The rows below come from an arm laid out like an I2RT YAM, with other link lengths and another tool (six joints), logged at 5 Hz.
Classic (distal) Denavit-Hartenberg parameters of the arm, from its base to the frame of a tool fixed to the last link. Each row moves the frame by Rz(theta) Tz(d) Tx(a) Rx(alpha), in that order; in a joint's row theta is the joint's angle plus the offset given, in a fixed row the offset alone. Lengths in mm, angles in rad.
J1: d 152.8; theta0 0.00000; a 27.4; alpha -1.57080
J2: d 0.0; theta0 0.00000; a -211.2; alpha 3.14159
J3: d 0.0; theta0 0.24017; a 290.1; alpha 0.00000
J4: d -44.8; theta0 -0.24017; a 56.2; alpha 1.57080
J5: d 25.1; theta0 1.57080; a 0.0; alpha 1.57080
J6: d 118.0; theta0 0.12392; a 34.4; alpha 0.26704
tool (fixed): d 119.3; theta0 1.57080; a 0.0; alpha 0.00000
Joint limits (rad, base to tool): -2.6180..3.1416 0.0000..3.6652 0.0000..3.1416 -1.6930..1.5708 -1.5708..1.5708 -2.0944..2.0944
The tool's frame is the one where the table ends.
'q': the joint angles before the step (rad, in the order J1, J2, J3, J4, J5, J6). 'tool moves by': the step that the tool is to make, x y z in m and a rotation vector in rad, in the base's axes. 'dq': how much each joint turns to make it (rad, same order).
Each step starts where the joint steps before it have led.
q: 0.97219, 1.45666, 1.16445, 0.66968, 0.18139, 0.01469
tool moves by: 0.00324, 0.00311, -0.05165, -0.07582, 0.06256, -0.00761
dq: 0.00420, -0.00610, -0.09269, -0.01222, 0.01413, 0.00496
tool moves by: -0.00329, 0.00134, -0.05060, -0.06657, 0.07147, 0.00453
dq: 0.01220, -0.01185, -0.09082, -0.02021, 0.01257, 0.02059
